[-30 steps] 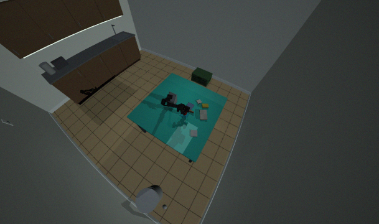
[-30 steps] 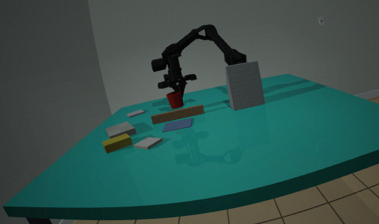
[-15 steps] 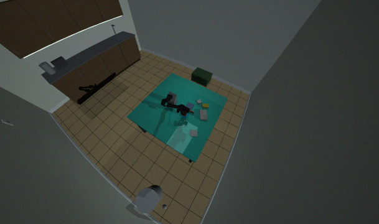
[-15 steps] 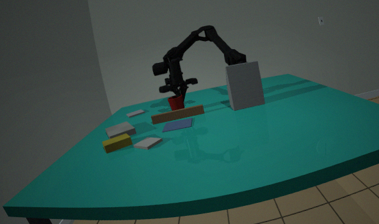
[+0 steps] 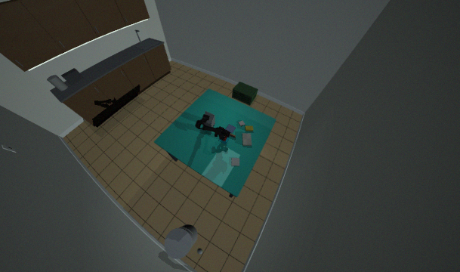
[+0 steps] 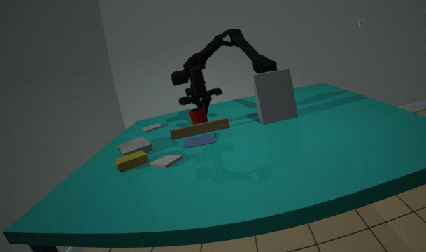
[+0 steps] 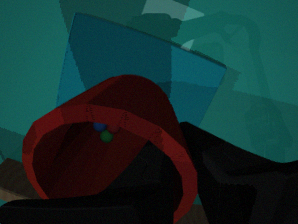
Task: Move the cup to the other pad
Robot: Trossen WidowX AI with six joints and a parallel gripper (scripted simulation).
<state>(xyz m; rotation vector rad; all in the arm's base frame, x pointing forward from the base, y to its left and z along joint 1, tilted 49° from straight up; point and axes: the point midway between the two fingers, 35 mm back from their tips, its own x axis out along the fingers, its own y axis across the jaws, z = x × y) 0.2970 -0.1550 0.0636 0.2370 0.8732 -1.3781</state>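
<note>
The red cup is 30 mm ahead of my gripper tip and 10 mm to the left of it. Also, from my gripper tip: purple-blue pad (220 mm to the left, 50 mm below, 40 mm ahead); then wooden bar (110 mm to the left, 30 mm below, 30 mm ahead); then green marble (40 mm ahead, 30 mm to the left, 20 mm below).
</note>
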